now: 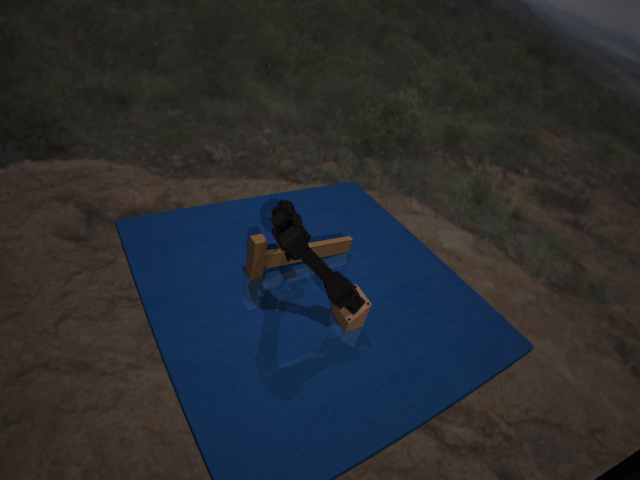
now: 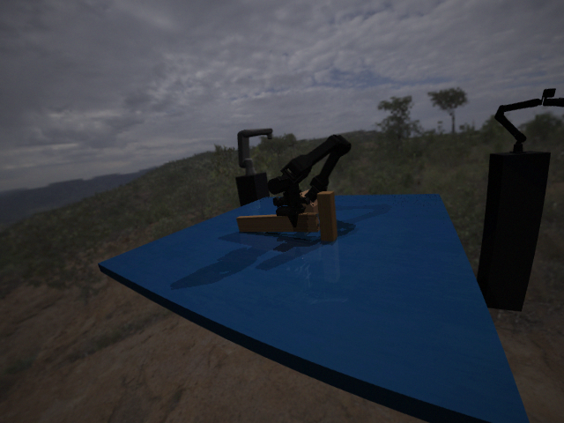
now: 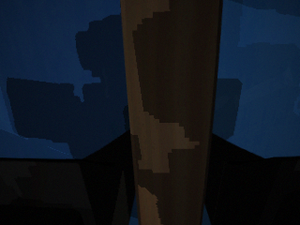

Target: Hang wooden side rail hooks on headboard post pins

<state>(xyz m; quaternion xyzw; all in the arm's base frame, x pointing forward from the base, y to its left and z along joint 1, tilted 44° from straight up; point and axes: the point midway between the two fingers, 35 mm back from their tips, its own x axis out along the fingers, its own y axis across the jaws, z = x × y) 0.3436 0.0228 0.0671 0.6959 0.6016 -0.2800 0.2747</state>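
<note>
Now: gripper tip 10 mm short of the headboard post, 130 mm to the right of it and 40 mm below it.
</note>
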